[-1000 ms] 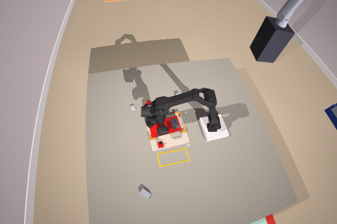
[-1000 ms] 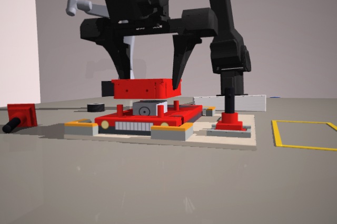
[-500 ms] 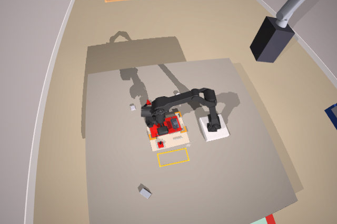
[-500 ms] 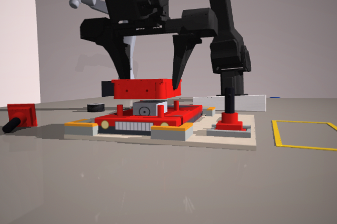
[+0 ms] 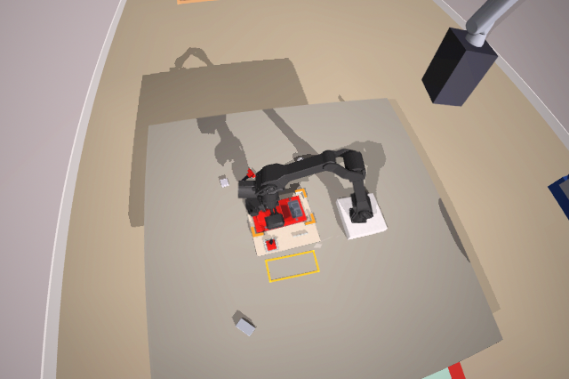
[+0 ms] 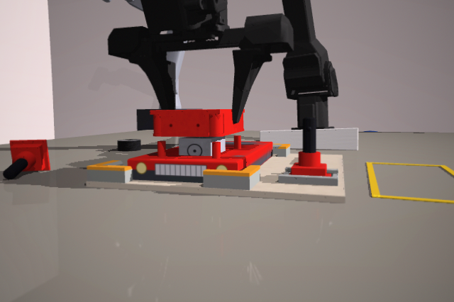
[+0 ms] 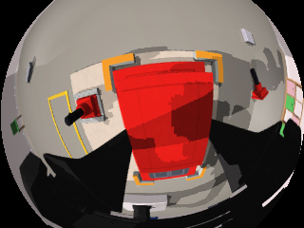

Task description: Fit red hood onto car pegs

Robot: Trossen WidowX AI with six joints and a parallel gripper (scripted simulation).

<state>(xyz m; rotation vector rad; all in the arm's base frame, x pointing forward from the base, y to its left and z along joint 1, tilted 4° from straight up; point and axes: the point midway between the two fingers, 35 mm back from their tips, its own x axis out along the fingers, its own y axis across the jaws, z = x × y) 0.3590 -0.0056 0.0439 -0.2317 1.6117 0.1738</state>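
The grey engine block is 30 mm below my gripper tip and 10 mm to the left of it. Also, from my gripper tip: black wheel (260 mm to the right, 150 mm behind, 50 mm below); red hood (10 mm above); jig (40 mm below, 40 mm behind, 10 mm to the left).
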